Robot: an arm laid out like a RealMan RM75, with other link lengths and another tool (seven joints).
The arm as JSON. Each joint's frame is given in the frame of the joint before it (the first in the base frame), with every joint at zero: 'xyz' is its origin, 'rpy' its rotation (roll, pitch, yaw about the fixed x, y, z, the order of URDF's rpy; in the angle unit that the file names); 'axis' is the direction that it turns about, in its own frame. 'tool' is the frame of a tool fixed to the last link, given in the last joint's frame.
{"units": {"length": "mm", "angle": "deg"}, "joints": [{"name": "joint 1", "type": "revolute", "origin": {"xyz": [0.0, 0.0, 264.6], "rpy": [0.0, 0.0, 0.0]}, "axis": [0.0, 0.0, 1.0]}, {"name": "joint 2", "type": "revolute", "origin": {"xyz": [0.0, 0.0, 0.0], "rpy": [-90.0, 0.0, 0.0]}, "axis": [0.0, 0.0, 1.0]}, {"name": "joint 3", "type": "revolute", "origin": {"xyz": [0.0, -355.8, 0.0], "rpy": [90.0, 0.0, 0.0]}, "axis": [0.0, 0.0, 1.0]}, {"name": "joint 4", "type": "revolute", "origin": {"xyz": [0.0, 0.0, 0.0], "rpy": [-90.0, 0.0, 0.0]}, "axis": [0.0, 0.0, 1.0]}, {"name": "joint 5", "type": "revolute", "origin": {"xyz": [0.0, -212.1, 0.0], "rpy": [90.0, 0.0, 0.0]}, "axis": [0.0, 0.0, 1.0]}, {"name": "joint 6", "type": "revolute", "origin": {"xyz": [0.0, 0.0, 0.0], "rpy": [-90.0, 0.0, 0.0]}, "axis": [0.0, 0.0, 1.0]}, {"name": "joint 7", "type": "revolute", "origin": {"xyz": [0.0, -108.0, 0.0], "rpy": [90.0, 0.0, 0.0]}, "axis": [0.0, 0.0, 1.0]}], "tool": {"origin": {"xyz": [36.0, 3.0, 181.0], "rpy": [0.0, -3.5, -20.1]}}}
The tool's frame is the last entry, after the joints.
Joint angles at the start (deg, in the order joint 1, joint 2, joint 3, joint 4, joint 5, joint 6, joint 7):
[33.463, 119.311, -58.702, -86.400, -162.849, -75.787, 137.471]
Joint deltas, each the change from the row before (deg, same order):
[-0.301, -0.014, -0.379, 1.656, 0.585, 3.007, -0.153]
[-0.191, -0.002, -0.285, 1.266, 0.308, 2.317, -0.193]
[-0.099, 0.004, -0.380, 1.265, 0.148, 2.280, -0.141]
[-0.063, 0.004, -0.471, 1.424, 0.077, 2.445, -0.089]
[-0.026, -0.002, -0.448, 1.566, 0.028, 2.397, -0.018]
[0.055, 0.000, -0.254, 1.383, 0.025, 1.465, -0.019]
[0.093, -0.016, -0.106, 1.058, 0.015, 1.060, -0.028]
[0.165, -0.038, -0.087, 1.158, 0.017, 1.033, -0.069]
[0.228, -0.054, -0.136, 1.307, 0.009, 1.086, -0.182]
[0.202, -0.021, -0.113, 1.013, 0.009, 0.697, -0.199]
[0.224, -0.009, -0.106, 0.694, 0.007, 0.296, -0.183]
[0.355, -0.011, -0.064, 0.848, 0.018, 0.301, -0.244]
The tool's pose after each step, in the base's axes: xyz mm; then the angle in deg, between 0 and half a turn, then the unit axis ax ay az. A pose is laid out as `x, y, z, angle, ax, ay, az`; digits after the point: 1 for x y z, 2 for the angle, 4 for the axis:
375.2, 535.3, 3.3, 130.03, -0.9749, 0.1349, -0.1771
377.4, 540.3, 2.2, 129.19, -0.9758, 0.1327, -0.1739
379.3, 545.4, 1.1, 128.37, -0.9765, 0.1296, -0.1720
381.3, 550.8, -0.4, 127.54, -0.9772, 0.1263, -0.1707
384.1, 555.7, -2.4, 126.80, -0.9776, 0.1245, -0.1699
387.3, 557.8, -5.5, 126.66, -0.9775, 0.1254, -0.1699
389.6, 559.6, -7.5, 126.53, -0.9773, 0.1264, -0.1698
392.0, 561.5, -9.7, 126.48, -0.9772, 0.1272, -0.1700
394.4, 563.6, -12.4, 126.52, -0.9771, 0.1267, -0.1710
396.2, 564.7, -15.2, 126.71, -0.9770, 0.1261, -0.1721
396.7, 565.3, -17.7, 127.02, -0.9769, 0.1250, -0.1731
396.9, 566.4, -20.8, 127.42, -0.9770, 0.1234, -0.1739

